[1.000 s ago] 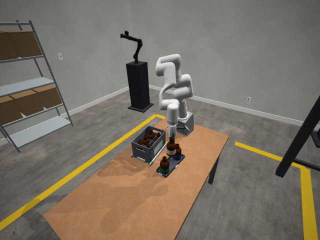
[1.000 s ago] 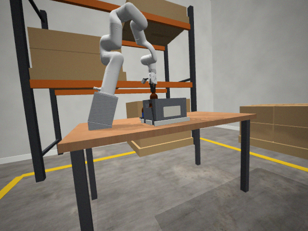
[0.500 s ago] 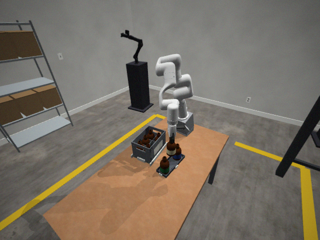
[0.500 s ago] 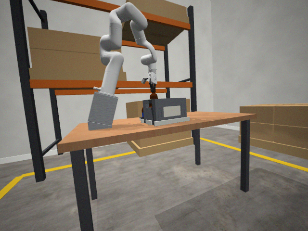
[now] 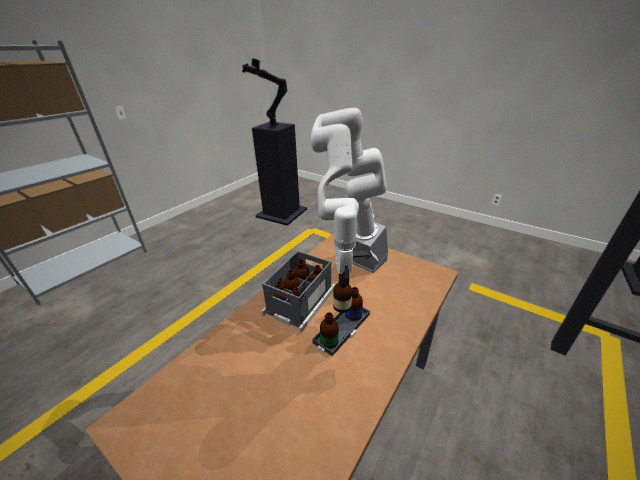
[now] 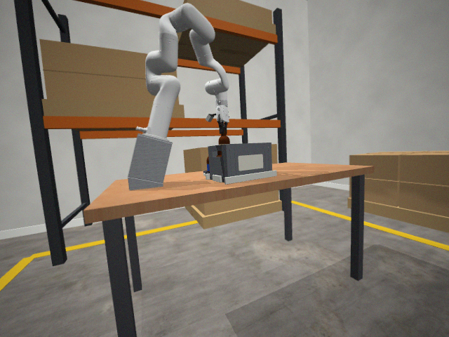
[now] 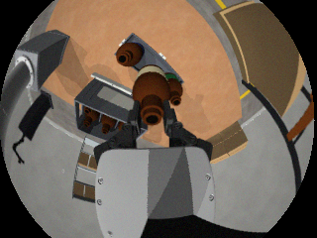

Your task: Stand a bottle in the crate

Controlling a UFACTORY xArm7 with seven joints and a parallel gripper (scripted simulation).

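The bottle is 70 mm below my hand. Also, from my hand: crate: 240 mm to the right, 190 mm below, 60 mm behind; dark tray: 260 mm below.
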